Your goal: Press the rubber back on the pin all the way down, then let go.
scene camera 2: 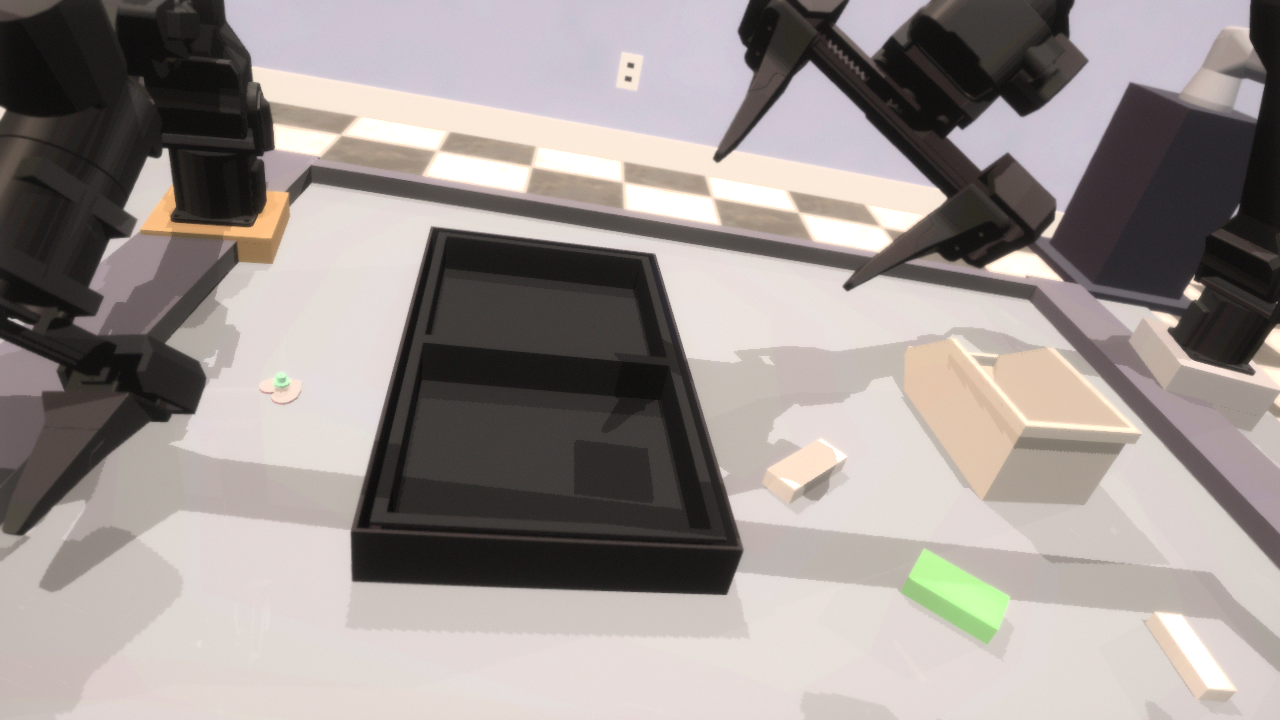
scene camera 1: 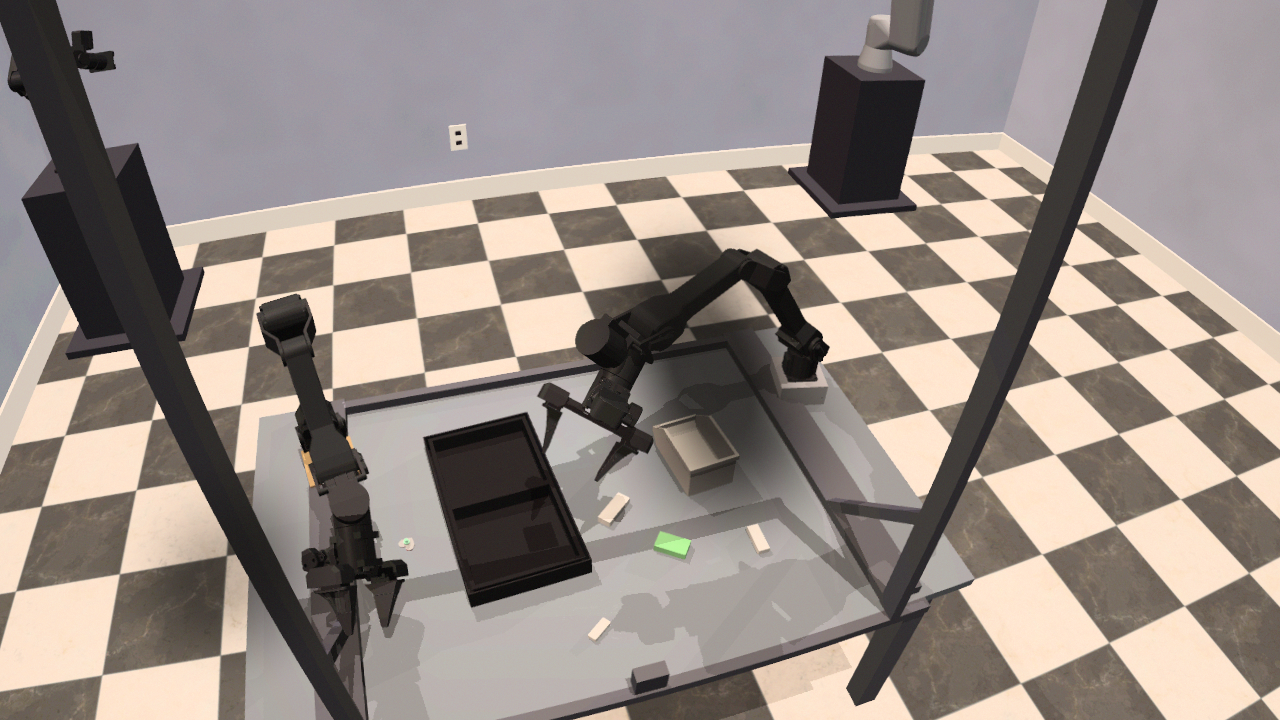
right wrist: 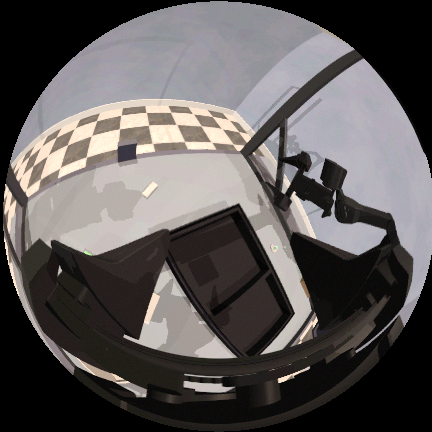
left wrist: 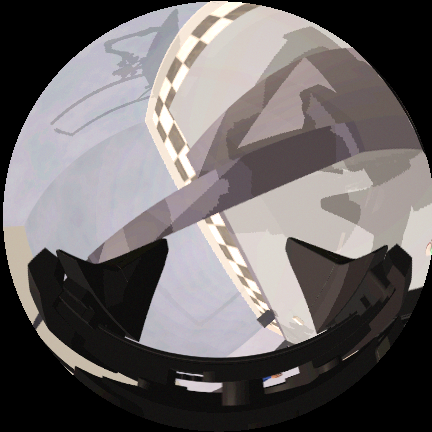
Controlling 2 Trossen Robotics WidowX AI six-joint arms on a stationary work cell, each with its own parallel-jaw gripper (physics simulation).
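Pixels of known places: left gripper, fingertip midpoint: [scene camera 1: 368, 631] [right wrist: 272, 169] [left wrist: 228, 244]; right gripper, fingertip midpoint: [scene camera 2: 781, 222] [scene camera 1: 569, 467] [right wrist: 233, 237]; left arm's base, link origin: [scene camera 2: 219, 209]; right arm's base, link origin: [scene camera 2: 1208, 352] [scene camera 1: 799, 371].
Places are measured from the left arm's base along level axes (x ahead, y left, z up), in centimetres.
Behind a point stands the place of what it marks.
Observation:
The pin [scene camera 1: 406, 542] {x 8.3, y -23.7, z -1.5 cm} [scene camera 2: 284, 392] [right wrist: 274, 248] {x 8.9, y -23.3, z -1.7 cm} is a small pinkish-white piece lying on the table, left of the black tray. Its small green rubber back [scene camera 2: 281, 379] {x 8.5, y -23.6, z -1.3 cm} sits on top in scene camera 2; how far down it is pressed cannot be told. Part of the pin shows at the right edge of the left wrist view. My left gripper [scene camera 1: 369, 626] {x -2.2, y -43.4, z 6.3 cm} [left wrist: 228, 244] {x -2.2, y -43.4, z 6.3 cm} is open and empty, above the table on the near side of the pin. My right gripper [scene camera 1: 571, 465] {x 34.4, y -36.6, z 18.5 cm} [scene camera 2: 782, 222] {x 34.4, y -36.6, z 18.5 cm} [right wrist: 233, 237] {x 34.4, y -36.6, z 18.5 cm} is open and empty, raised between the black tray and the beige bin, away from the pin.
The divided black tray [scene camera 1: 529, 583] {x 24.4, y -41.3, z -0.3 cm} [scene camera 2: 546, 562] {x 24.4, y -41.4, z -0.3 cm} lies between the pin and the beige bin [scene camera 1: 711, 476] {x 62.6, y -35.7, z 1.2 cm} [scene camera 2: 1047, 465] {x 61.9, y -35.7, z 1.3 cm}. A green block [scene camera 1: 672, 544] {x 49.5, y -44.4, z -1.0 cm} [scene camera 2: 955, 595] {x 49.1, y -44.7, z -1.0 cm} and several cream blocks lie right of the tray. A dark block [scene camera 1: 649, 677] {x 32.7, y -66.5, z 3.1 cm} is at the near table edge.

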